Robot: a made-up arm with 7 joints. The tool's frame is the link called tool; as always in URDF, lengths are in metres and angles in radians. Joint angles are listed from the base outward. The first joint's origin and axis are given. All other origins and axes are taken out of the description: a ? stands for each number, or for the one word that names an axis. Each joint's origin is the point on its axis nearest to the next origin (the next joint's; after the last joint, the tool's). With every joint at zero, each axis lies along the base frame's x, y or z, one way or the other. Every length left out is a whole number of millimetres.
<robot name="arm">
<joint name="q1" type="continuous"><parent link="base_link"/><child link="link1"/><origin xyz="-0.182 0 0.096" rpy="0 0 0"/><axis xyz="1 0 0"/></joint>
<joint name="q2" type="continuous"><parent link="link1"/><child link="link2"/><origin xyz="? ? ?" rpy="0 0 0"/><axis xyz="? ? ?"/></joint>
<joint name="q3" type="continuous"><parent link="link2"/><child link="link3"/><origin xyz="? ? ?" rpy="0 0 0"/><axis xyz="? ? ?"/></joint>
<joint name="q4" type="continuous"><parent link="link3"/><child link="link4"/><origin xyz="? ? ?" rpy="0 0 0"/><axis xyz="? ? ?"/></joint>
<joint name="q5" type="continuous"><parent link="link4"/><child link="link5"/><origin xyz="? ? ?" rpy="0 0 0"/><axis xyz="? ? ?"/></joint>
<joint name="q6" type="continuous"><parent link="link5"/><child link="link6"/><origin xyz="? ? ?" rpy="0 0 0"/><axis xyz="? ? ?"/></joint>
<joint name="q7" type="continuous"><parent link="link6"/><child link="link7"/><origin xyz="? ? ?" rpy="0 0 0"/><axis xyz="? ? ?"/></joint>
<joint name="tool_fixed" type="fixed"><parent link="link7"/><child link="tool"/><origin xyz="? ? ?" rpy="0 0 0"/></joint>
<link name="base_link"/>
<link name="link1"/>
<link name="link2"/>
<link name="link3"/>
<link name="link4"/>
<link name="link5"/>
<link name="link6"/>
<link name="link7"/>
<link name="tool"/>
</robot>
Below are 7 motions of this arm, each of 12 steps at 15 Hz.
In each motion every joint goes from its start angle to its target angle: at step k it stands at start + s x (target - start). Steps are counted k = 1, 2, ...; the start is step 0. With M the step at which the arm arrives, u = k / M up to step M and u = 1 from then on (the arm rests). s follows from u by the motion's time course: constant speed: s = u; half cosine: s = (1 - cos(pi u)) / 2; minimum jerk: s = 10 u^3 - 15 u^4 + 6 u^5.
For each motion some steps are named. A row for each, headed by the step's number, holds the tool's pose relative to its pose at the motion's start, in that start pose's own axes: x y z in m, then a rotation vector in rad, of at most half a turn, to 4 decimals.
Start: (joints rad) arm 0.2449 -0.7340 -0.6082 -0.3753 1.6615 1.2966 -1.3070
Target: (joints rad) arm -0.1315 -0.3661 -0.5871 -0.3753 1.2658 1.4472 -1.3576
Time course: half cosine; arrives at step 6
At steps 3, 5, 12:
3: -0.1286 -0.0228 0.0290 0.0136 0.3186 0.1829
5: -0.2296 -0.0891 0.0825 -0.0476 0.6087 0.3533
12: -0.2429 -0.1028 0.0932 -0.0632 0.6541 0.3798

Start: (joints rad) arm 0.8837 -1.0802 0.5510 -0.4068 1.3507 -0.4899 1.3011
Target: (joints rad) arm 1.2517 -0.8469 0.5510 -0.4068 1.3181 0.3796 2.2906
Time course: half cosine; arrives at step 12
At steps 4, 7, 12:
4: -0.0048 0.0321 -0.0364 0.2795 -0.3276 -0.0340
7: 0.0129 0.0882 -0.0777 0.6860 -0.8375 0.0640
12: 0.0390 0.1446 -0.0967 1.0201 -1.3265 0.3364

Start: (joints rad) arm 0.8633 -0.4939 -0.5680 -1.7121 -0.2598 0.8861 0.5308
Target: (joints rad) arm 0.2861 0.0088 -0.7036 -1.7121 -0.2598 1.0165 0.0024
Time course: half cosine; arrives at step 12
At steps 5, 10, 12:
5: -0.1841 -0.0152 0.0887 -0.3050 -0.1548 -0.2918
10: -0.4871 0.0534 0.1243 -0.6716 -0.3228 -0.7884
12: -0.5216 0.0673 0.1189 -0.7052 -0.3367 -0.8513

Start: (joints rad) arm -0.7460 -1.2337 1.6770 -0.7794 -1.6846 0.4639 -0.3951
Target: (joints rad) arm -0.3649 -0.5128 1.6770 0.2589 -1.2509 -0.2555 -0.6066
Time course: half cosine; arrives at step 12
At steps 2, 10, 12:
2: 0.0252 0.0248 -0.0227 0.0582 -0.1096 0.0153
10: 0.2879 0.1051 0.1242 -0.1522 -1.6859 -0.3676
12: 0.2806 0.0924 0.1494 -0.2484 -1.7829 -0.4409

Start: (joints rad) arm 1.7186 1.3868 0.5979 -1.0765 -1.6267 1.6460 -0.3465
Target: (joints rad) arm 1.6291 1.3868 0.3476 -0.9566 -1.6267 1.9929 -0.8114
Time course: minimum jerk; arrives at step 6
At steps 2, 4, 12:
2: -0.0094 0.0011 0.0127 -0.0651 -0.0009 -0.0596
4: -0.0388 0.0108 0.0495 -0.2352 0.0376 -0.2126
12: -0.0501 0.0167 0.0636 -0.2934 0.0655 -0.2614

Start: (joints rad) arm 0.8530 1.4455 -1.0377 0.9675 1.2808 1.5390 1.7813
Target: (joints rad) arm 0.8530 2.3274 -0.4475 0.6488 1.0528 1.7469 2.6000
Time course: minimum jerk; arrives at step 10
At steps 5, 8, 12:
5: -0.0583 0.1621 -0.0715 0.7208 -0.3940 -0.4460
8: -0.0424 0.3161 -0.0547 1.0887 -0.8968 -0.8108
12: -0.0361 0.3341 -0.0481 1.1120 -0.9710 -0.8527

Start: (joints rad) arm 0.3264 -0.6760 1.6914 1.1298 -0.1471 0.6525 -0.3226
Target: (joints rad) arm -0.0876 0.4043 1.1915 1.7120 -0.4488 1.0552 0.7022
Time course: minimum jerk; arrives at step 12
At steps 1, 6, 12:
1: -0.0012 0.0017 -0.0030 0.0027 -0.0073 -0.0066
6: 0.0189 0.1714 -0.3077 0.3129 -0.8759 -0.4773
12: 0.2561 0.2306 -0.5057 0.5041 -1.9685 -0.3782

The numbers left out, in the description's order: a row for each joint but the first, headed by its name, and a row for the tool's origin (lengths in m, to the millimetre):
q2: xyz 0 -0.003 0.087, axis 0 1 0
q3: xyz 0.139 0 -0.354, axis 0 0 -1
q4: xyz -0.298 0.092 0, axis -1 0 0
q5: xyz 0 0.016 0.036, axis 0 0 1
q6: xyz -0.089 -0.119 0, axis 0 0 -1
q7: xyz -0.012 -0.133 0, axis 1 0 0
tool: xyz 0 -0.065 -0.083

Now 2 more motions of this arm.
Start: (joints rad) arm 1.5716 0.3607 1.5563 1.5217 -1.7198 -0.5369 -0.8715
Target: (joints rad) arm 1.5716 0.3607 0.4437 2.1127 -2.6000 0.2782 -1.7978
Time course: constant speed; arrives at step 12
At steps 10, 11, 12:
10: -0.1441 0.6230 0.0537 0.4869 1.2663 -0.5711
11: -0.1254 0.6611 0.1018 0.5940 1.4092 -0.4794
12: -0.1036 0.6873 0.1514 0.7085 1.5374 -0.3568

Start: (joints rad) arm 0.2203 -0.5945 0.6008 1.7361 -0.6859 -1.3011 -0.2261
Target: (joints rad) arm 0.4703 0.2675 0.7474 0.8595 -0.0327 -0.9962 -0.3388
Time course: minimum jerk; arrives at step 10
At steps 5, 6, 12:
5: -0.0184 -0.0299 -0.1057 0.2442 -0.2107 0.5462
6: -0.0214 -0.0292 -0.1446 0.3471 -0.2746 0.7304
12: -0.0333 -0.0145 -0.2097 0.5414 -0.3664 1.0236

